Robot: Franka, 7 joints.
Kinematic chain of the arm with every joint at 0, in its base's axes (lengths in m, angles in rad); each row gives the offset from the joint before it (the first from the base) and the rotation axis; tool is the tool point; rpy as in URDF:
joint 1: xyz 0 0 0.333 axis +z
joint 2: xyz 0 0 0 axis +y
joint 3: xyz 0 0 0.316 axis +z
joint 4: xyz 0.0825 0 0 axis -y
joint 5: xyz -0.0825 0 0.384 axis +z
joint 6: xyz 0 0 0 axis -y
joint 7: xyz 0.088 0 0 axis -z
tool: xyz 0 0 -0.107 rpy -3.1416 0 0
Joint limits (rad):
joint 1: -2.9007..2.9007
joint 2: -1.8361..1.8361
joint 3: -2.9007..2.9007
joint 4: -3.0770..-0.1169
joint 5: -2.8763..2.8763
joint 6: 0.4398..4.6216
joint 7: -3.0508..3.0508
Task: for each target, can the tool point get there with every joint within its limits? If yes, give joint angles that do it. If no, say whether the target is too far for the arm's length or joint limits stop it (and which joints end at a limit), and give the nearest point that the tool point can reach.
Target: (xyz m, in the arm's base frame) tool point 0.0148 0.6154 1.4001
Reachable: no: too far | nearest point 0.0103 0.4286 1.0761 | short by 0.374 m
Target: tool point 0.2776 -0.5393 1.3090
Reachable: no: too far | nearest point 0.2072 -0.4026 1.0616 | short by 0.291 m
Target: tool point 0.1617 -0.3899 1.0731
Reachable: yes | joints 1.4898 -0.6087 -1.2031 -0.4375 -1.4102 2.7359 -1.5222
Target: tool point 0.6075 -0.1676 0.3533
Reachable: yes | joints 0.4243 1.4061 -1.1878 -1.0473 2.3590 4.2416 -2.4077
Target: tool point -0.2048 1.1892 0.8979
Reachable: no: too far | nearest point -0.1319 0.7657 0.6967 | short by 0.474 m
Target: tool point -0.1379 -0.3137 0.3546
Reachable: yes | joints -1.0118 -0.2210 -0.5833 -2.6363 1.8726 3.8461 2.5134
